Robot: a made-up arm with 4 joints. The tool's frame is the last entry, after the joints. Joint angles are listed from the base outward. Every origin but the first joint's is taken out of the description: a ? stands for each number. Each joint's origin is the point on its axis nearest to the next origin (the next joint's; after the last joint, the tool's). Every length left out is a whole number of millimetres.
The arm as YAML. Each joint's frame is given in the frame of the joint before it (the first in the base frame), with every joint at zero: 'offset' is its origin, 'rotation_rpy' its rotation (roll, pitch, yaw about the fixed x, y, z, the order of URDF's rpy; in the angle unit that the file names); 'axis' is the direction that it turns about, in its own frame. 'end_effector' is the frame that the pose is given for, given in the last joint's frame.
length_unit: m
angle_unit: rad
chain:
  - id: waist
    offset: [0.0, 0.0, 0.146]
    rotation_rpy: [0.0, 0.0, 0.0]
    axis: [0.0, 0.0, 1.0]
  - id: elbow
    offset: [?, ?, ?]
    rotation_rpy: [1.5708, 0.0, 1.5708]
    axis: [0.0, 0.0, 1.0]
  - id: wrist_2
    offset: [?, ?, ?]
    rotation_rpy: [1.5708, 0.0, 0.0]
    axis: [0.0, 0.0, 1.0]
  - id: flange
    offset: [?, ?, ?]
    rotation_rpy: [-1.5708, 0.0, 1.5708]
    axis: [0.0, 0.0, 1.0]
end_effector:
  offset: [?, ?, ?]
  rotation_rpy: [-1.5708, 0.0, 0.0]
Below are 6 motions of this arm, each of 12 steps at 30 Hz.
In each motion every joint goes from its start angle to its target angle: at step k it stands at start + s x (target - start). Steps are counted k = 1, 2, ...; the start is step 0. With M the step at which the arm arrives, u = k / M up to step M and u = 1 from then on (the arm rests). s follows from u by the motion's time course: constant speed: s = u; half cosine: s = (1 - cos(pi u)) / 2; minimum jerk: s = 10 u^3 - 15 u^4 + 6 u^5.
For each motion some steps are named. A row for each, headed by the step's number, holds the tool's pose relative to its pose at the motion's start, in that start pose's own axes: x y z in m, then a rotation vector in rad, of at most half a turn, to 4 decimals.
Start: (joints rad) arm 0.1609 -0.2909 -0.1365 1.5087
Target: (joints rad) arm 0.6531 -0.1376 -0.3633 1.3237
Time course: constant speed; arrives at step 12
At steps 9, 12:
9: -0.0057 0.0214 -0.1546 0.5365 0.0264 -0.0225
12: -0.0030 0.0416 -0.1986 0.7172 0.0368 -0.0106

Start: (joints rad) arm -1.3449 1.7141 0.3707 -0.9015
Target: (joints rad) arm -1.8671 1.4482 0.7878 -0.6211
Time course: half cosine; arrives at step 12
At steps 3, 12:
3: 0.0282 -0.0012 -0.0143 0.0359 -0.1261 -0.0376
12: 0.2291 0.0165 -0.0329 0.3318 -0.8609 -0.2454

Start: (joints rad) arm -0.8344 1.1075 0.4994 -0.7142
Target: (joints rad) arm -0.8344 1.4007 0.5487 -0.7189
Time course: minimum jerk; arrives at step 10
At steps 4, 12:
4: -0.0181 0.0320 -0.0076 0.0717 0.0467 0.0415
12: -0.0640 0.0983 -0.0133 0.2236 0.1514 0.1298

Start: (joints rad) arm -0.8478 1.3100 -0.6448 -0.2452
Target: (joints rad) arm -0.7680 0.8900 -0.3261 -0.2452
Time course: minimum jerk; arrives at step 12
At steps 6, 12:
6: -0.0852 -0.0374 0.0194 -0.1177 0.1441 -0.1784
12: -0.1614 -0.0688 0.0555 -0.2615 0.2601 -0.3514

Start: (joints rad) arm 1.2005 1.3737 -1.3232 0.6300
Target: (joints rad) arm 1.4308 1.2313 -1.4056 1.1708
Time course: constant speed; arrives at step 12
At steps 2, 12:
2: -0.0014 0.0045 0.0000 0.0376 -0.0581 -0.0023
12: -0.0032 0.0300 0.0073 0.2301 -0.3538 -0.0592

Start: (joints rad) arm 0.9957 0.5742 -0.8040 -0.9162
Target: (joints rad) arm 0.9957 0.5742 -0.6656 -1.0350
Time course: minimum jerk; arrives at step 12
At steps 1, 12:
1: -0.0001 0.0001 -0.0001 0.0006 0.0006 -0.0004
12: -0.0215 0.0256 -0.0094 0.1147 0.1186 -0.0776

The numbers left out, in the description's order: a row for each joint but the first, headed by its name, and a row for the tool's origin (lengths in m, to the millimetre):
elbow: -0.121 -0.214 0.0
wrist_2: 0.11 -0.347 0.0
flange: -0.17 -0.079 0.0
tool: -0.062 -0.073 0.0

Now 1 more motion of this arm.
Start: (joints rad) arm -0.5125 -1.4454 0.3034 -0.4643
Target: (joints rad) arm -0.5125 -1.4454 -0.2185 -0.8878
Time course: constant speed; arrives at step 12
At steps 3, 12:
3: 0.0137 -0.0208 0.0175 -0.0645 0.1057 0.1135
12: 0.0721 -0.0645 0.0803 -0.3290 0.4138 0.4101

